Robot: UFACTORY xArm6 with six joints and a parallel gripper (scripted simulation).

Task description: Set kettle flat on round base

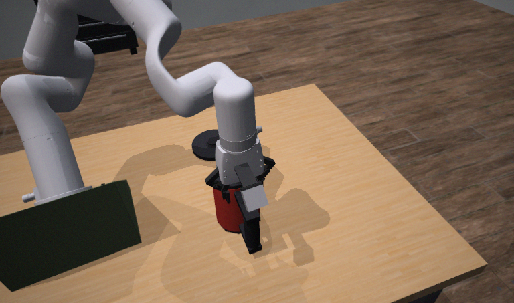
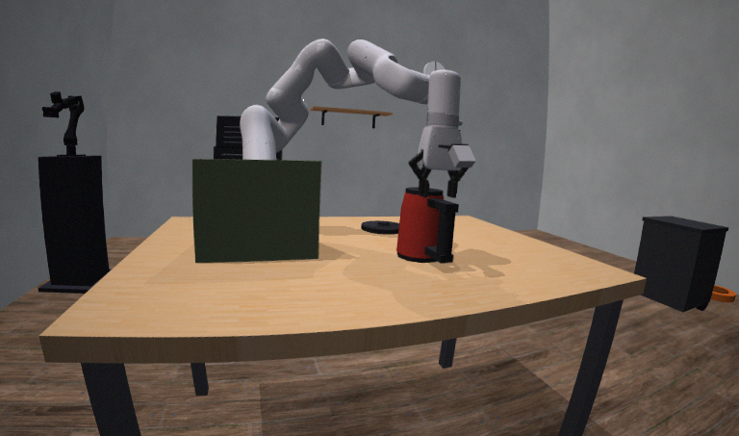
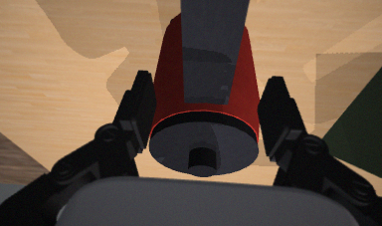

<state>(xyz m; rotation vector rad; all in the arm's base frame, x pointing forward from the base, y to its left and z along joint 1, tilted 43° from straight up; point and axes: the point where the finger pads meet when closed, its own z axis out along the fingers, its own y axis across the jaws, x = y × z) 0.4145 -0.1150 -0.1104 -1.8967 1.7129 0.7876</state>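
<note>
The red kettle lies 9 cm below my hand and 4 cm to the left of it. The rest, counted from my hand: round black base: 39 cm to the left, 17 cm below, 1 cm behind.
</note>
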